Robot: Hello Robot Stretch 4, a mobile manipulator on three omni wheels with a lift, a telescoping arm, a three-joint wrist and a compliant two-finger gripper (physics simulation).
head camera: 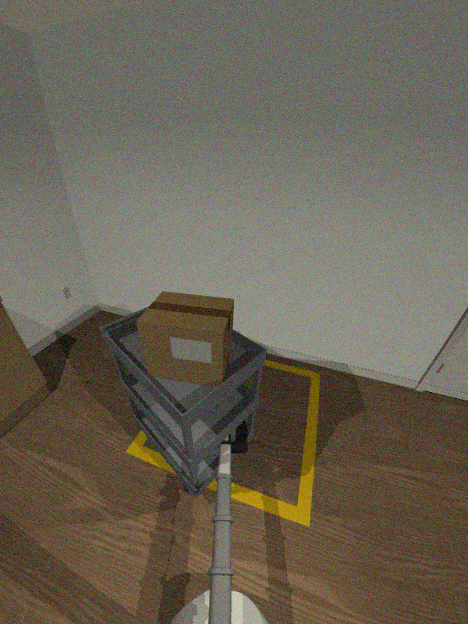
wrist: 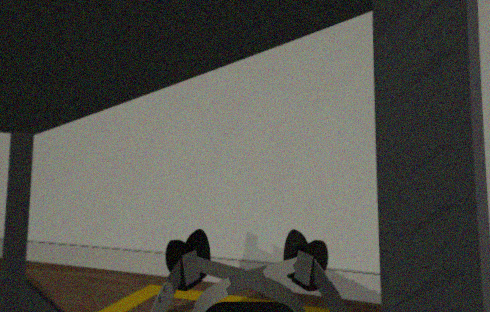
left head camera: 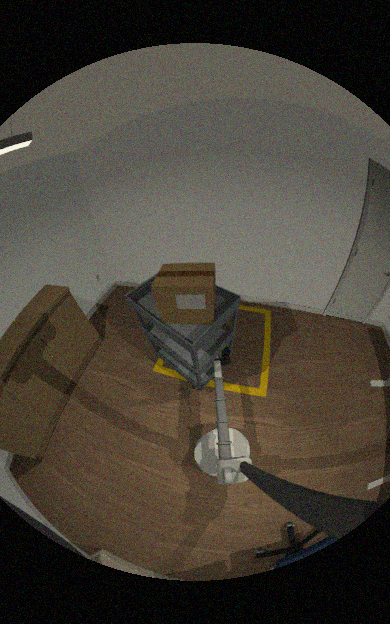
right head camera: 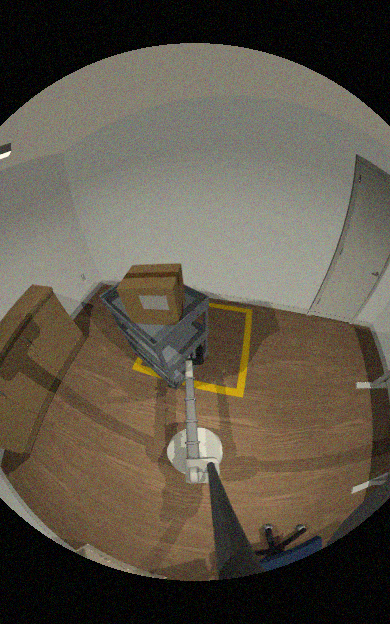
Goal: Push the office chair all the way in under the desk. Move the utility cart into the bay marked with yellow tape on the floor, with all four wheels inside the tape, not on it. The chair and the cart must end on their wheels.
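Frame: origin at the robot's base, x right, y ahead, z up, level; metres.
Where they show: gripper, between the fingertips: [wrist: 246,248].
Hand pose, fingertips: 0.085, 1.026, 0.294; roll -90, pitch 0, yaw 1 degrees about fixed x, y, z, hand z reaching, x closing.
After its pixels a point has its place, as x, y, z.
The grey utility cart [head camera: 187,438] @[-0.138, 0.550, 0.679] [left head camera: 198,357] @[-0.127, 0.686, 0.444] [wrist: 425,150] @[0.137, 0.864, 0.358] stands upright and turned askew over the left part of the yellow tape bay [head camera: 309,443] @[0.566, 0.904, -0.027] [left head camera: 267,350] @[0.599, 0.940, -0.028] [right head camera: 246,350] @[0.598, 0.940, -0.027]. Its near corner reaches the front tape; its wheels are hard to make out. My gripper [wrist: 246,248] @[0.085, 1.026, 0.294] is open and empty, low at the cart's right-hand side. In the wrist view it is below a dark shelf and between two posts, with the thick one to its right. The office chair shows in part, with a blue piece [right head camera: 295,554] and a dark caster base, at the bottom right. I cannot identify the desk.
A cardboard box [head camera: 183,347] @[-0.160, 0.737, 0.956] [left head camera: 185,300] @[-0.156, 0.737, 0.953] [right head camera: 152,300] @[-0.136, 0.734, 0.960] sits on the cart's top. A large brown box [left head camera: 50,370] @[-1.575, 0.520, 0.429] [right head camera: 37,370] @[-1.577, 0.511, 0.390] stands at the left. The wall runs close behind the bay, with a door [right head camera: 350,250] @[1.819, 1.293, 1.038] at the right.
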